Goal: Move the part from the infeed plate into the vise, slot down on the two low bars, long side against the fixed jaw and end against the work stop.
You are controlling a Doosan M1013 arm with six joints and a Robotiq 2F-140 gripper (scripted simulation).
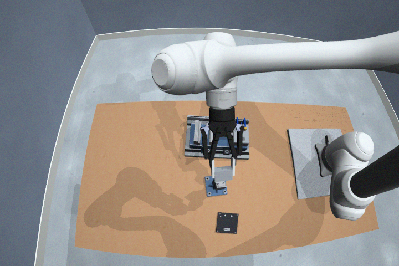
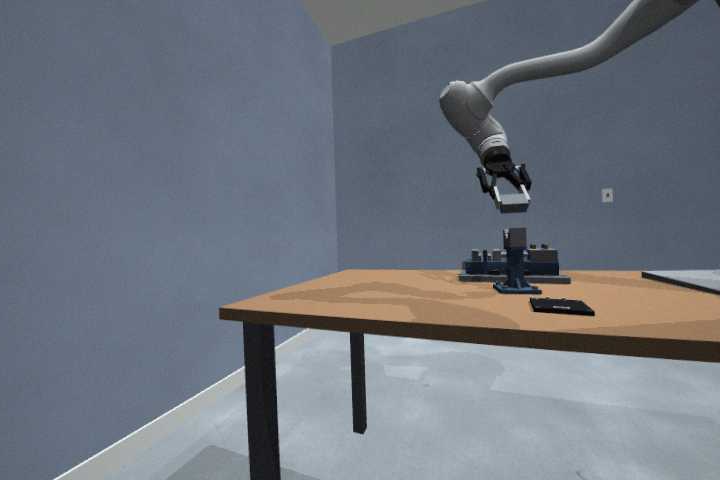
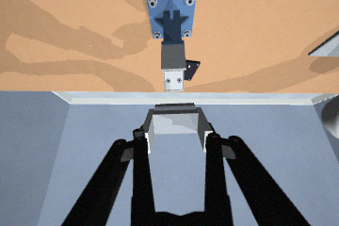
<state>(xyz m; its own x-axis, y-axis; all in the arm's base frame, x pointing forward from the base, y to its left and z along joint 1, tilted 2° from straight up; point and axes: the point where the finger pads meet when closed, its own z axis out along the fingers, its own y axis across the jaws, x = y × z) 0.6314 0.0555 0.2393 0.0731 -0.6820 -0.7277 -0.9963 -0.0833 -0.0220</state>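
The V-block post lies 19 cm below my hand and 2 cm to the left of it. Round my hand: cylinder rod (19 cm to the right, 17 cm below, 4 cm behind); then part (2 cm below, 1 cm to the left); then work stop (15 cm to the right, 15 cm below, 5 cm ahead).
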